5 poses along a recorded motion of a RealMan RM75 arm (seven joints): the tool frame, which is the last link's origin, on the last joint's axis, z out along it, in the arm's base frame.
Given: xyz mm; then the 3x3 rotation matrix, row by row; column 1 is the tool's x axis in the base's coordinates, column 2 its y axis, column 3 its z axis. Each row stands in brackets.
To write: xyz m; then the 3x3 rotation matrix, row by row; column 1 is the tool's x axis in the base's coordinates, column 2 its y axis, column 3 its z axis. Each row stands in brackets. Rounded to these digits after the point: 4 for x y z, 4 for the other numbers.
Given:
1: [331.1 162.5 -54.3], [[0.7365 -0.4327 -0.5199], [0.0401 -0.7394 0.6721], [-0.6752 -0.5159 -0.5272]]
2: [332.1 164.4 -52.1], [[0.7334 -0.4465 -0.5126], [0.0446 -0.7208 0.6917], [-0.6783 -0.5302 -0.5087]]
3: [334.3 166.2 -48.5], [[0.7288 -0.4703 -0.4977], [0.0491 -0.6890 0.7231], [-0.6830 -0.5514 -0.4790]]
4: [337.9 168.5 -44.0], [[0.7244 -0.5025 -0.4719], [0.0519 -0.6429 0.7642], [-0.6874 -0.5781 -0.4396]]
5: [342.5 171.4 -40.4], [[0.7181 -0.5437 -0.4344], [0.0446 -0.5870 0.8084], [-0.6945 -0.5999 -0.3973]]
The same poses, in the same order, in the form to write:
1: [0.3311 0.1625 -0.0543], [[0.7365 -0.4327 -0.5199], [0.0401 -0.7394 0.6721], [-0.6752 -0.5159 -0.5272]]
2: [0.3321 0.1644 -0.0521], [[0.7334 -0.4465 -0.5126], [0.0446 -0.7208 0.6917], [-0.6783 -0.5302 -0.5087]]
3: [0.3343 0.1662 -0.0485], [[0.7288 -0.4703 -0.4977], [0.0491 -0.6890 0.7231], [-0.6830 -0.5514 -0.4790]]
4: [0.3379 0.1685 -0.0440], [[0.7244 -0.5025 -0.4719], [0.0519 -0.6429 0.7642], [-0.6874 -0.5781 -0.4396]]
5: [0.3425 0.1714 -0.0404], [[0.7181 -0.5437 -0.4344], [0.0446 -0.5870 0.8084], [-0.6945 -0.5999 -0.3973]]
